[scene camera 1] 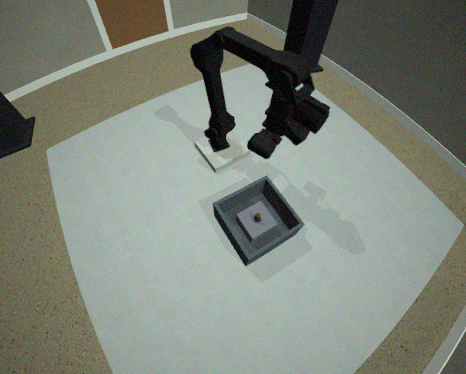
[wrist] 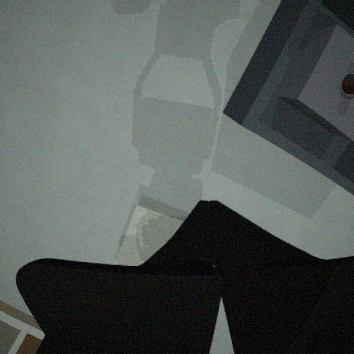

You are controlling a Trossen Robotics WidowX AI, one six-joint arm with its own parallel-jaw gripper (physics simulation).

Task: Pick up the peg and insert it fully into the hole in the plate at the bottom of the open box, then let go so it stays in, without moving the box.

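Frame: origin at the arm's base, x ahead, y left, z up, level; centimetres.
Where they show: gripper, fingertip midpoint: [wrist: 206,209]; arm's base, origin of the base link: [scene camera 1: 219,143].
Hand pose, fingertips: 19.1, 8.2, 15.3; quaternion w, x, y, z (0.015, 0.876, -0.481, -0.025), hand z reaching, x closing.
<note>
Each offset is from my fingertips to the top centre of the thing, as dx, dy, dz. Level surfaces: height alone.
The orange-brown peg {+14.4, -9.7, -9.5} [scene camera 1: 257,217] [wrist: 349,85] stands in the hole of the light grey plate {+14.5, -9.7, -12.2} [scene camera 1: 266,227] [wrist: 327,82], with its upper end showing a little above the plate. How deep it sits cannot be told. The plate lies on the floor of the open, dark blue-grey box {+14.5, -9.7, -8.5} [scene camera 1: 275,247] [wrist: 257,65], which the wrist view cuts off at the upper right. My gripper [scene camera 1: 284,133] [wrist: 206,209] is shut and empty. It hangs well above the table, to the arm-base side of the box, clear of the box and apart from the peg.
The arm's base stands on a pale slab [scene camera 1: 231,163] [wrist: 131,247] behind the box. The box is on a large pale mat {dz -18.3} [scene camera 1: 165,300]. A dark column [scene camera 1: 306,30] rises behind the arm, and another dark post [scene camera 1: 12,127] stands at the left edge.
</note>
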